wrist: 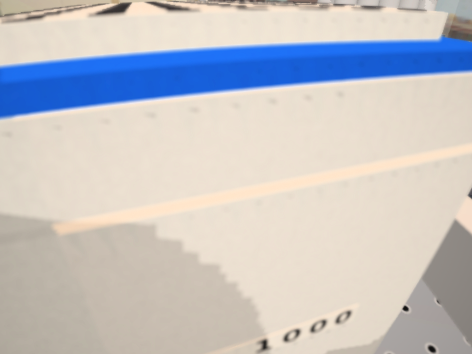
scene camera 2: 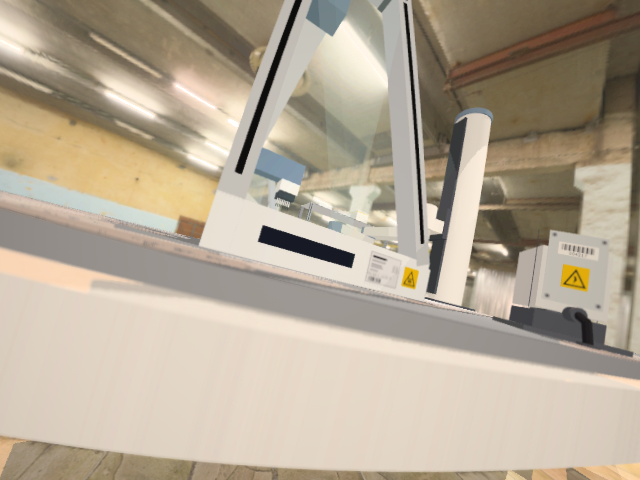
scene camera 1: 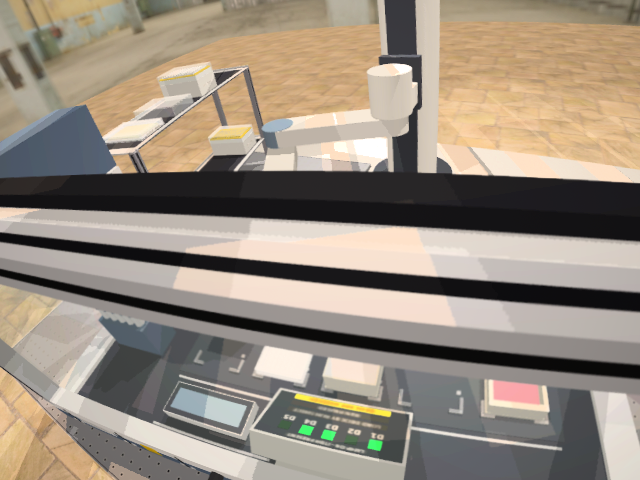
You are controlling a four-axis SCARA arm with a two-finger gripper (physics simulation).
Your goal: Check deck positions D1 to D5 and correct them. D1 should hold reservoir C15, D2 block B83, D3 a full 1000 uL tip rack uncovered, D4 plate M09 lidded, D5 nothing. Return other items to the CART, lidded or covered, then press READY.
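Places are measured from the arm's base along level axes (x right, y ahead, z up), in millimetres.
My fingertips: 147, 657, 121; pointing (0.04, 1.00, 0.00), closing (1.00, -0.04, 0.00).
Ahead of a thing's pixels: the offset from my fingertips to its top centre, as dx, dy, dz. "pt": to the spot under its first point.
My gripper is hidden behind the frame beam in scene camera 1. The wrist view is filled by a pale tip rack {pt +14, -74, +26} [wrist: 300, 200] with a blue band and "1000", held close below the camera. On the deck in scene camera 1, a reservoir with red contents {-498, -22, -23} [scene camera 1: 516, 393] stands at D1. D2 shows bare corner brackets. A pale block-like item {-255, +27, -13} [scene camera 1: 353, 376] is at D3 and a white plate [scene camera 1: 284, 364] at D4. D5 shows bare brackets. On the lamp panel [scene camera 1: 330, 454], D1, D3 and D4 are green; D2 and D5 are dark.
The cart {pt +376, -620, +156} [scene camera 1: 252, 93] carries a yellow-striped box {+408, -398, +306} [scene camera 1: 187, 85], a clear-covered item {+381, -271, +266} [scene camera 1: 162, 106] and a white plate {+354, -144, +258} [scene camera 1: 135, 130] on top, and another yellow-striped box {+434, -526, +62} [scene camera 1: 232, 140] lower. A thick beam [scene camera 1: 320, 289] crosses the view. A display [scene camera 1: 209, 408] stands beside the panel.
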